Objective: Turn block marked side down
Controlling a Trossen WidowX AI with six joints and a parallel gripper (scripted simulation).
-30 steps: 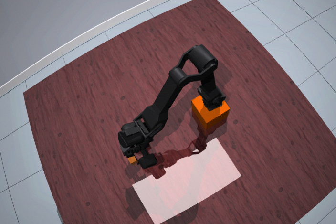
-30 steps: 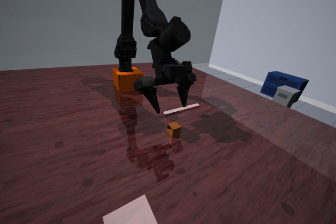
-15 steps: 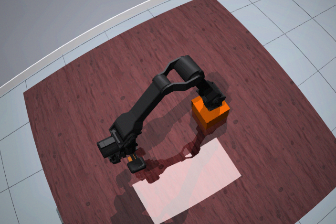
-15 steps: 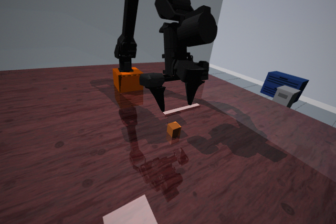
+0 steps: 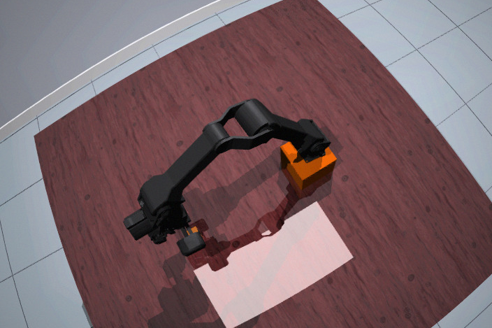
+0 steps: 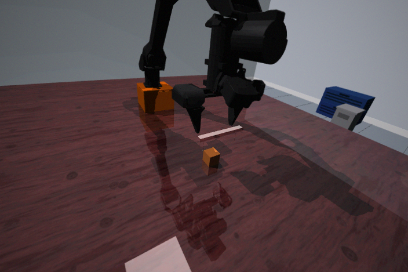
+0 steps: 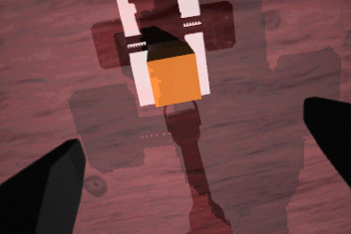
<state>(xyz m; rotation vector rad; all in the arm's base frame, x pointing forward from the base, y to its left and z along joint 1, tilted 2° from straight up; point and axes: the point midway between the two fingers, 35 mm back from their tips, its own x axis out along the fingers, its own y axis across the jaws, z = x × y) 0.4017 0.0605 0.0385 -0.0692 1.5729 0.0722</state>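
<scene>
The orange block is 1 cm behind my gripper tip and 8 cm below it.
</scene>
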